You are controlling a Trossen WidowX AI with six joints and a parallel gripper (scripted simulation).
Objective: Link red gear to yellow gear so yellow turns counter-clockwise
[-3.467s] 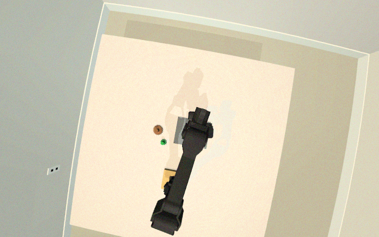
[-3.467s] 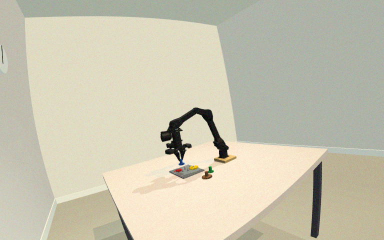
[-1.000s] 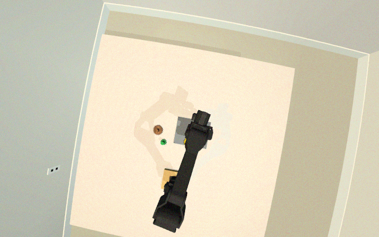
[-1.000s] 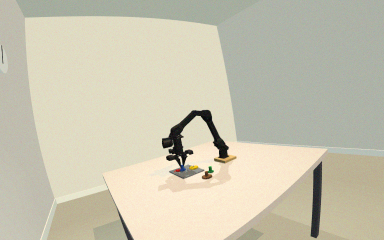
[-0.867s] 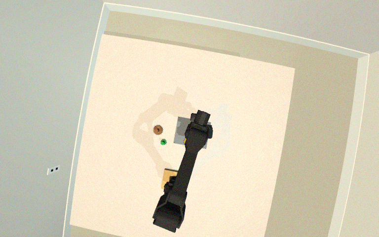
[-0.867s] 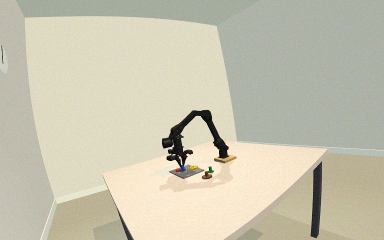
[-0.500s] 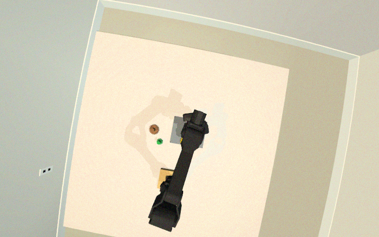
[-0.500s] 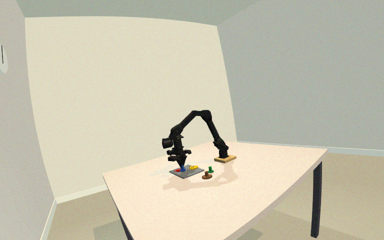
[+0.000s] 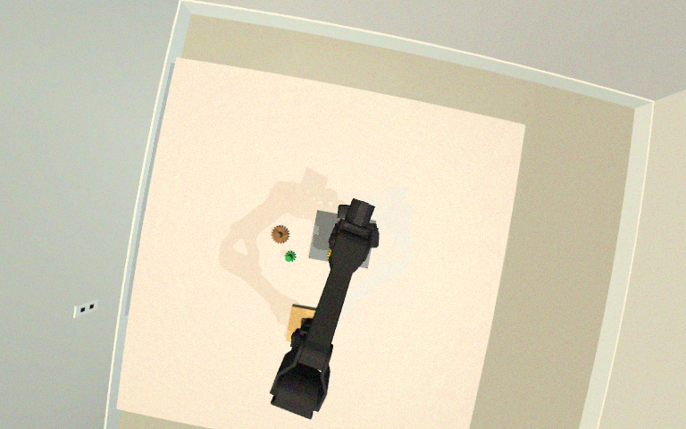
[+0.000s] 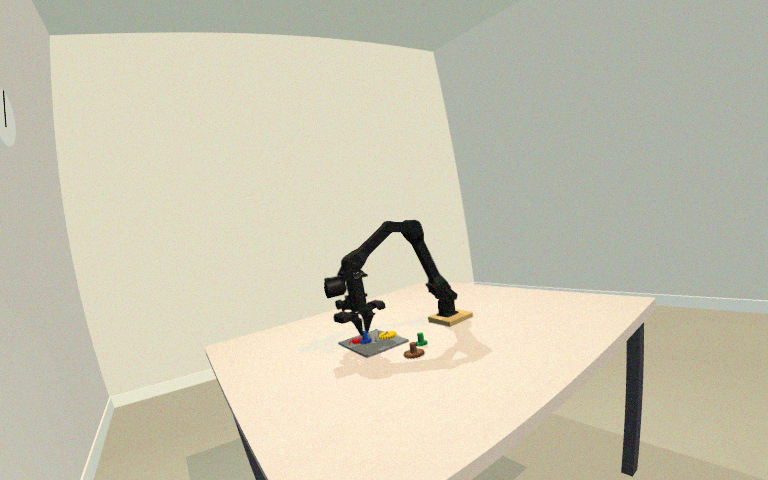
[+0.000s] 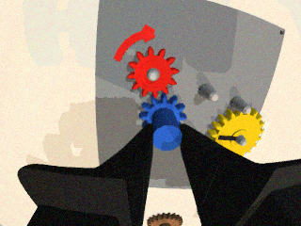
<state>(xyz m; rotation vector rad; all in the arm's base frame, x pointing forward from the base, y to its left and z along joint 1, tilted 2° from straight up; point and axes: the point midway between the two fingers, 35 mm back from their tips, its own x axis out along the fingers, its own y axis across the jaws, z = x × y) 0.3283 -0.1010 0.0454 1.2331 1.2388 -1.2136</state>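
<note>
Now: gripper tip 1 cm above the blue gear. Also, from my gripper tip: yellow gear: 8 cm behind, 2 cm to the left, 2 cm below; then red gear: 4 cm to the right, 2 cm below, 1 cm ahead; then red arrow: 6 cm to the right, 3 cm below, 2 cm ahead.
</note>
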